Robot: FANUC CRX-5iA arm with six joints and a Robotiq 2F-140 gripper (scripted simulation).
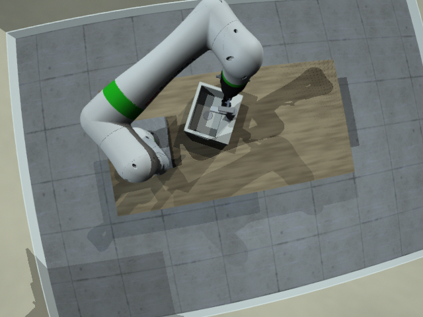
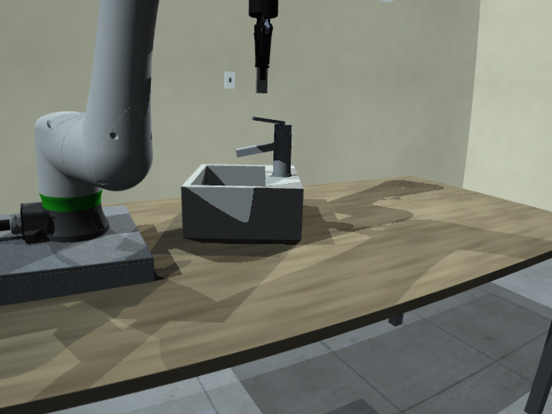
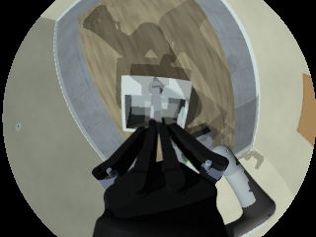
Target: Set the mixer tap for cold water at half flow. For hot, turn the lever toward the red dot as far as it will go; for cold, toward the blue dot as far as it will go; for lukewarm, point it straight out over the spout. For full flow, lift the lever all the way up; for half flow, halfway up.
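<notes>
Right now my hand is 100 mm above the lever, 20 mm short of it and 10 mm to the left of it. The rest, counted from my hand: basin: 340 mm below, 40 mm to the left, 40 mm behind.
</notes>
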